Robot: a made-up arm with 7 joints. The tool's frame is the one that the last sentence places.
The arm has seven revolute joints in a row. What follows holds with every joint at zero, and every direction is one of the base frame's.
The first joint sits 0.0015 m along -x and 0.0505 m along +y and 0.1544 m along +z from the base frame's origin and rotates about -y.
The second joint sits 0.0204 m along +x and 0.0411 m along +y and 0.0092 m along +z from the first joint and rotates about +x.
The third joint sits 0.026 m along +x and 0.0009 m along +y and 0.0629 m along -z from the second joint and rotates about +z.
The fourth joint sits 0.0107 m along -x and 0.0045 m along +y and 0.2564 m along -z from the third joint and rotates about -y.
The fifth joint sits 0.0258 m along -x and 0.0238 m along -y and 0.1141 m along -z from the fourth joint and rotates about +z.
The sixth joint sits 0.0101 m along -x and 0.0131 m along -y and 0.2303 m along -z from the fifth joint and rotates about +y.
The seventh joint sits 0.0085 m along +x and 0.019 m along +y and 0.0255 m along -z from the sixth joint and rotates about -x.
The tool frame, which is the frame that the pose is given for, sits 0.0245 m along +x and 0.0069 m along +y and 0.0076 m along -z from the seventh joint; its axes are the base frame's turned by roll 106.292, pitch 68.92 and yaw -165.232 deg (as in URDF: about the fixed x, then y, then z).
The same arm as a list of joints. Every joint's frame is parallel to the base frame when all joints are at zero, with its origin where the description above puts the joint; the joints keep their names.
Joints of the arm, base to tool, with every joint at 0 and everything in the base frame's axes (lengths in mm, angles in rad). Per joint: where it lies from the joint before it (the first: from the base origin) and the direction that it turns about. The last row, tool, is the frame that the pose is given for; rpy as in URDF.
joint 1: xyz -1.5 50.5 154.4 axis 0 -1 0
joint 2: xyz 20.4 41.1 9.2 axis 1 0 0
joint 3: xyz 26 0.9 -62.9 axis 0 0 1
joint 4: xyz -10.7 4.5 -256.4 axis 0 -1 0
joint 5: xyz -25.8 -23.8 -114.1 axis 0 0 1
joint 6: xyz -10.1 -13.1 -230.3 axis 0 1 0
joint 7: xyz 8.5 19 -25.5 axis -1 0 0
tool: xyz 24.5 6.9 -7.6 rpy 1.8551 1.2029 -2.8838

